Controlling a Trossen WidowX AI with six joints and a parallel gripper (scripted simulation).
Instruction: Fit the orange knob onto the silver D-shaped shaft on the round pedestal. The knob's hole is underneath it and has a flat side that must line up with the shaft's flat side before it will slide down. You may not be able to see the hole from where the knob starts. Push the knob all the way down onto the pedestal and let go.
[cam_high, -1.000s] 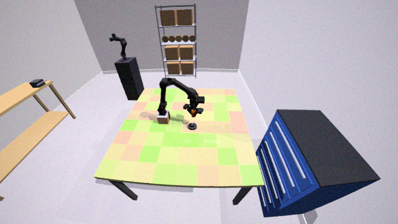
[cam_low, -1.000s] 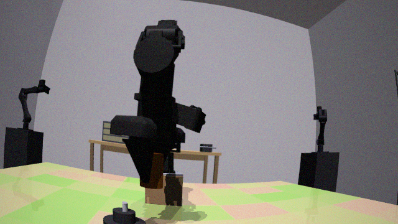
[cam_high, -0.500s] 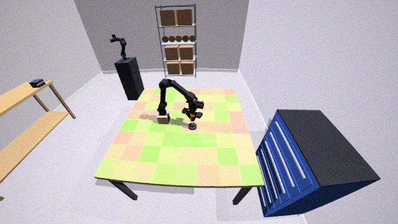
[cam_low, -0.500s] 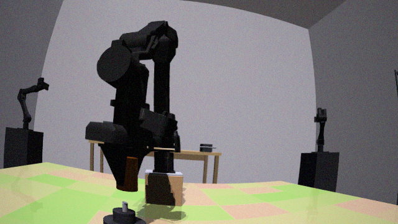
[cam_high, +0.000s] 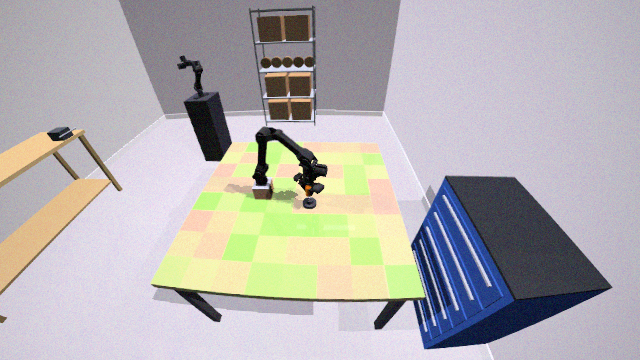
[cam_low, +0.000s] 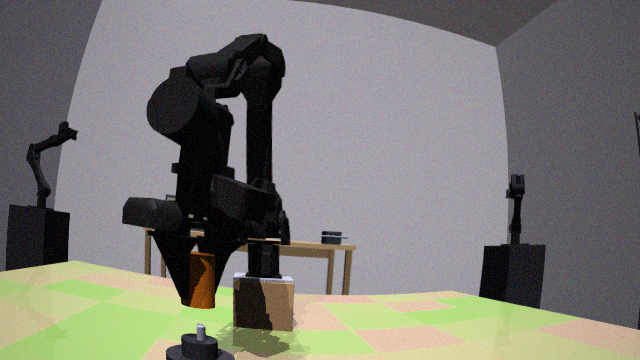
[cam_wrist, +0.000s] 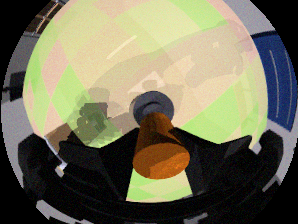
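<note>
Now: gripper tip 30 mm below the orange knob. The rest, counted from my gripper tip: round black pedestal: 60 mm below.
</note>
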